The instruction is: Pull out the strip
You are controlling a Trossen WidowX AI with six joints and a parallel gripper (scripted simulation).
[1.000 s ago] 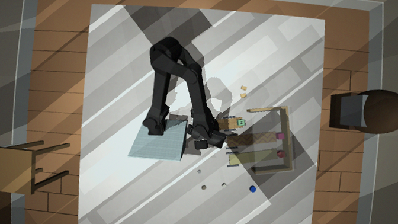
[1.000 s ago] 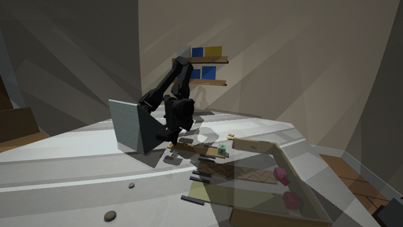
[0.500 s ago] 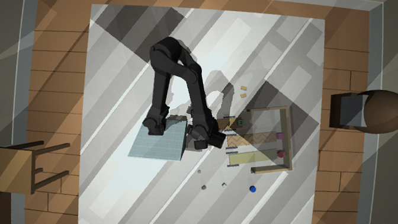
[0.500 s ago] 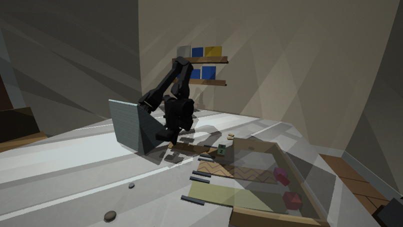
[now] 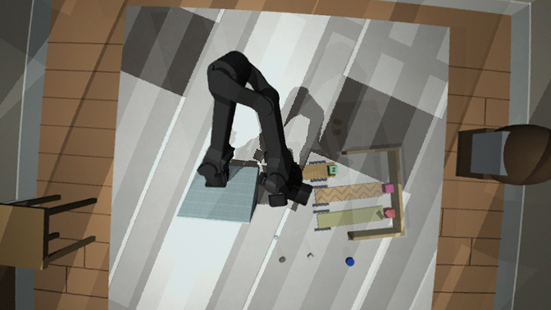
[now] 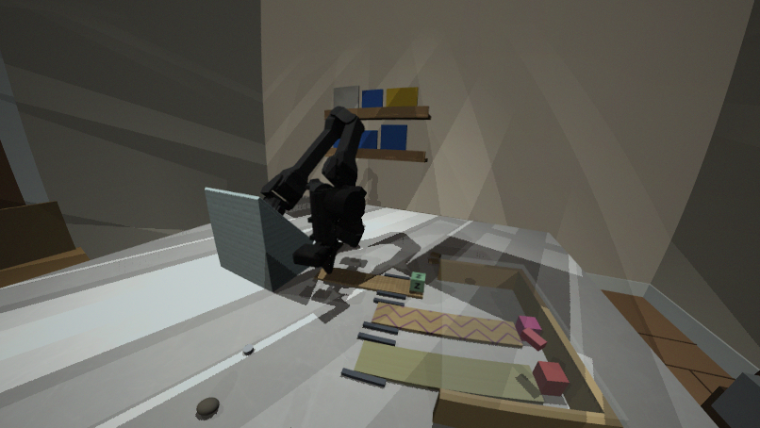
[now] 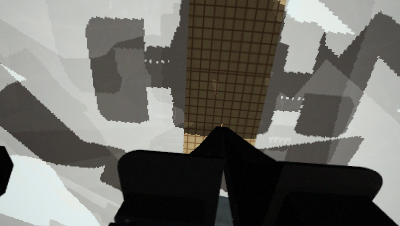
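Now: the tan checked strip 100 mm ahead of my gripper tip and 10 mm to the left of it. From my gripper tip the other things lie so: blue ball 320 mm to the right, 300 mm ahead; green labelled cube 210 mm ahead, 30 mm to the left, 20 mm above; pebble 320 mm to the right, 30 mm ahead.
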